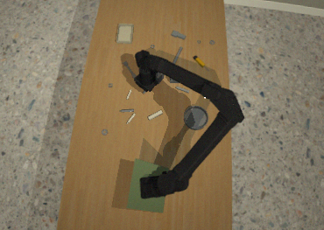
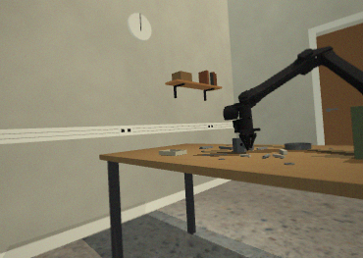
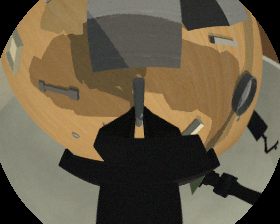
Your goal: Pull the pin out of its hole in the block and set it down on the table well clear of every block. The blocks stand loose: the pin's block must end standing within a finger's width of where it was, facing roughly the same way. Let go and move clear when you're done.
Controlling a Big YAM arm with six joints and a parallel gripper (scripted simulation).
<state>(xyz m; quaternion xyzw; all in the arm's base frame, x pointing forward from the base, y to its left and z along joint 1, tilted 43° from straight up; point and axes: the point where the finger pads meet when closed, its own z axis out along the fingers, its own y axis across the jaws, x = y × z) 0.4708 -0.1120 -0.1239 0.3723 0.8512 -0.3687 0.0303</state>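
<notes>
My hand is 14 cm past the white stick, 4 cm to the left of it and 2 cm above it. Also, from my hand: shallow tray: 38 cm ahead, 11 cm to the left, 2 cm below; then round dish: 17 cm behind, 24 cm to the right, 1 cm below; then slim grey pin: 1 cm ahead, 1 cm to the right.
</notes>
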